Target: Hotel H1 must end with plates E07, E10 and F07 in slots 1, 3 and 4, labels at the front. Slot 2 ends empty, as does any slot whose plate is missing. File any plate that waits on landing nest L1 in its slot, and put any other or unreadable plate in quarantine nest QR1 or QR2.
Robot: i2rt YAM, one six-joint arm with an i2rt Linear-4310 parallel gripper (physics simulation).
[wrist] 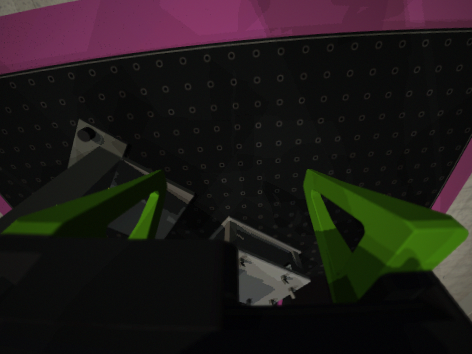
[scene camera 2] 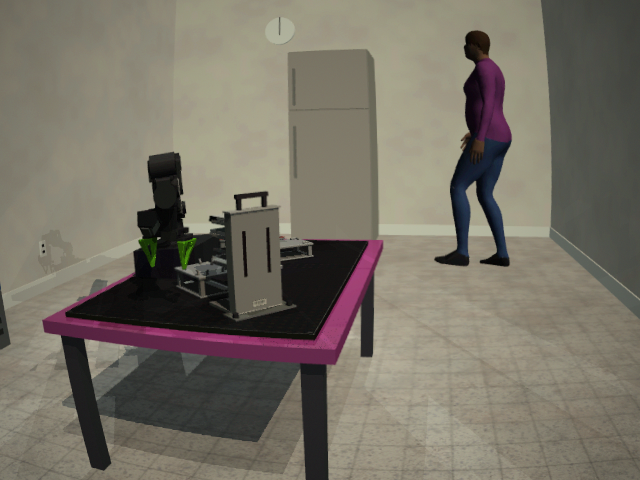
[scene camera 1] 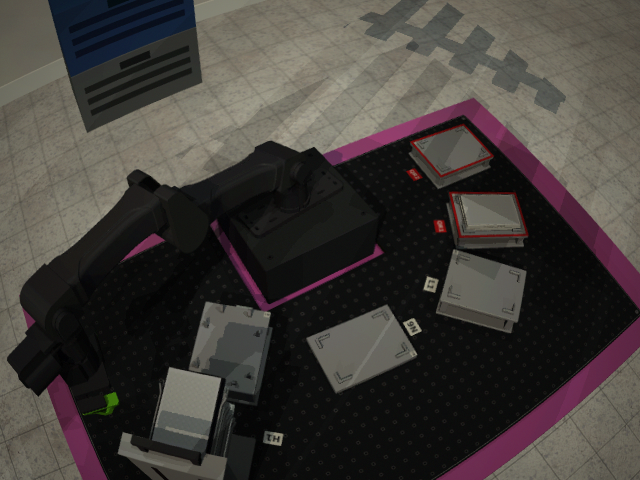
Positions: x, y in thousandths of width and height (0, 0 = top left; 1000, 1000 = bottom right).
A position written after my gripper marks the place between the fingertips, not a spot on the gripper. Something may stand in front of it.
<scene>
My gripper (scene camera 2: 263, 559) is open, holding nothing. Further things: a nest N6 (scene camera 1: 548, 736).
My gripper is seen too in the wrist view (wrist: 499, 501).
</scene>
